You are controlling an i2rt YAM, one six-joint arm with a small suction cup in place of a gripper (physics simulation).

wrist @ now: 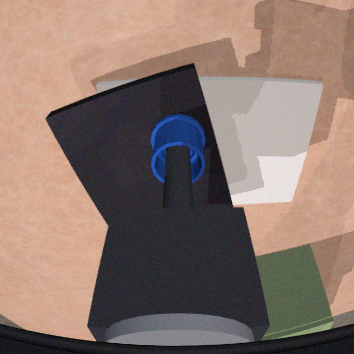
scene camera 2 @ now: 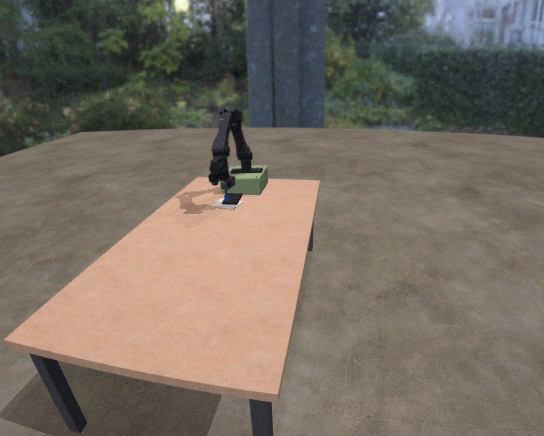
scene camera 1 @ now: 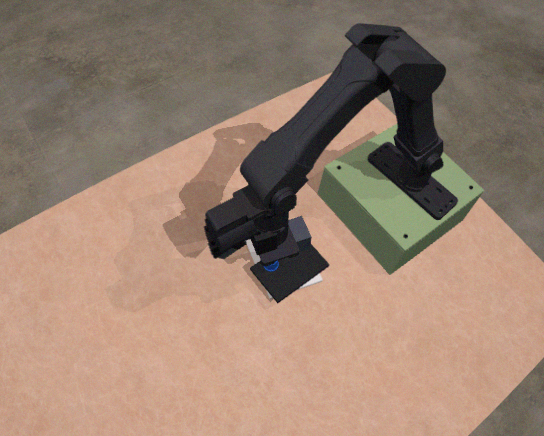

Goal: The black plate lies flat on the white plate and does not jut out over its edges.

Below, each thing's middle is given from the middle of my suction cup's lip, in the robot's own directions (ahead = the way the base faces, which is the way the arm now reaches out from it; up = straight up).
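Labels:
Position of my suction cup relative to the white plate (wrist: pixel 262 125): 50 mm above it, 40 mm beyond it, 10 mm to the left of it. Black plate (scene camera 1: pixel 292 273), measured from my suction cup: 10 mm below, 30 mm behind, 30 mm to the left of it.

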